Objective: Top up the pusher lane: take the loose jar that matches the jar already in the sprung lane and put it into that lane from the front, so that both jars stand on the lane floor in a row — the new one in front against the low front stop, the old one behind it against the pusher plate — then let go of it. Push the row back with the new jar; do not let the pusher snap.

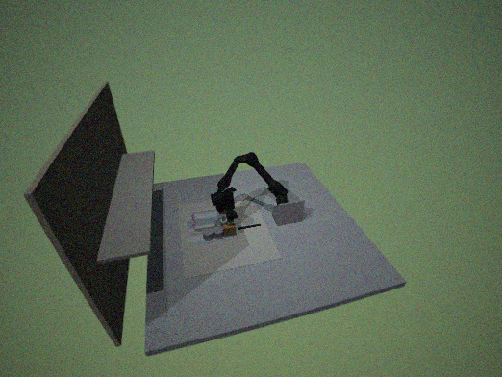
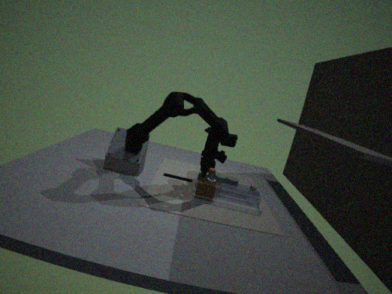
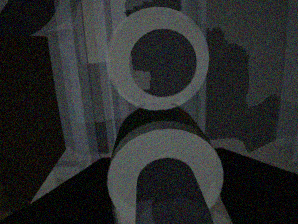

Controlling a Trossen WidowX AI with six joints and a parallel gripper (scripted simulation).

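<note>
My gripper tip is now 12 cm past the thin black bar, 5 cm above it and 3 cm to the right of it. Round my gripper tip: lane rack: 15 cm ahead, 4 cm below, 1 cm to the right; grey shelf: 50 cm ahead, 31 cm above, 8 cm to the left.
</note>
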